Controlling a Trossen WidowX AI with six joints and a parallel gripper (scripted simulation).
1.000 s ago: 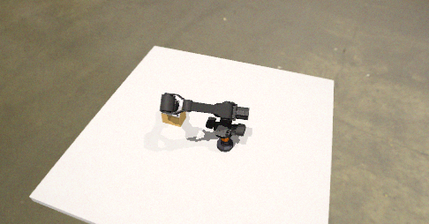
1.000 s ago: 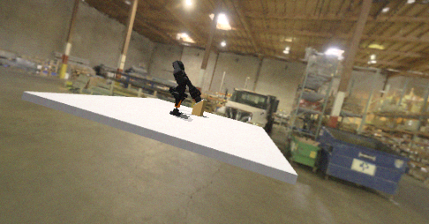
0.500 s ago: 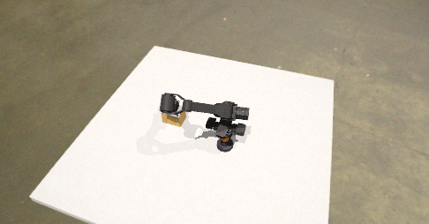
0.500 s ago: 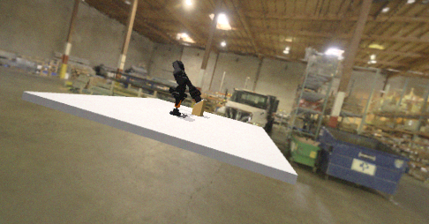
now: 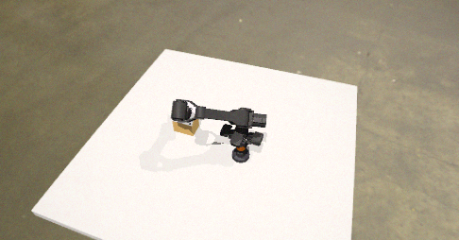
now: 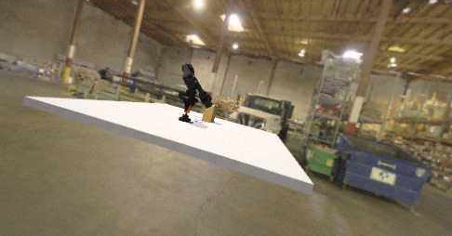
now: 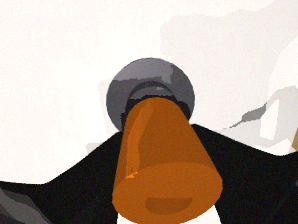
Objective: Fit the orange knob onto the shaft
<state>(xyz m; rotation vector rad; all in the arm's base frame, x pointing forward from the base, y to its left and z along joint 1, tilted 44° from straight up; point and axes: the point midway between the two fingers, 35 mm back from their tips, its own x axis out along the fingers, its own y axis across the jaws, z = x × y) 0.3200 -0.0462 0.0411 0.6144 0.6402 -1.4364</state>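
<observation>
The round pedestal is 4 cm below my gripper tip. Also, from my gripper tip: orange knob 2 cm above.
</observation>
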